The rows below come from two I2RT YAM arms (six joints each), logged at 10 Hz.
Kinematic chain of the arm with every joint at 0, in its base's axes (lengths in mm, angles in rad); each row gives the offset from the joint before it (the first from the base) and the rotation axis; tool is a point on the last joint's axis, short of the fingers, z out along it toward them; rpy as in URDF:
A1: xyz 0 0 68 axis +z
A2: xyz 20 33.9 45.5 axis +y
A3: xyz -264 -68.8 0 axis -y
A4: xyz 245 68.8 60 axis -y
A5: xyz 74 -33.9 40.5 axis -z
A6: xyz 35.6 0 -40.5 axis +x
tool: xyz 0 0 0 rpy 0 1.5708 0
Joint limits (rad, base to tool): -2.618..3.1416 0..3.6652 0..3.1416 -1.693..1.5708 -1.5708..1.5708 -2.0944..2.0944
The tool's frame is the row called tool.
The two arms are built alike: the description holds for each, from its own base.
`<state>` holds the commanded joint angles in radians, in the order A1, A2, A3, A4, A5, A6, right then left.
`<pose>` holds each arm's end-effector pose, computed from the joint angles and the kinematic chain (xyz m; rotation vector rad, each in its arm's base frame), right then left.
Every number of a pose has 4 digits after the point. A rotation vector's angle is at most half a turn.
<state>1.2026 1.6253 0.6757 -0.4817 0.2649 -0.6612 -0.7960 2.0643 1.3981 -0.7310 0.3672 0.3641</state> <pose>0.0954 0.2213 0.1055 -2.3278 1.7630 -0.3203 0.2660 -0.2900 0.1361 1.6810 2.4772 -0.5987</pose>
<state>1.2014 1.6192 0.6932 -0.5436 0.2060 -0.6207 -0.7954 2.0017 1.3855 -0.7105 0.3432 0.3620</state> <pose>0.0931 0.2202 0.1092 -2.3416 1.8361 -0.2516 0.2651 -0.2875 0.1564 1.6512 2.4138 -0.5720</pose>
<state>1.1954 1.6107 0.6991 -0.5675 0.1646 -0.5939 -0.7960 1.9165 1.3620 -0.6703 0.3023 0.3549</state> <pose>0.0927 0.2193 0.1117 -2.3322 1.8857 -0.1955 0.2624 -0.2832 0.1823 1.5998 2.3281 -0.5276</pose>
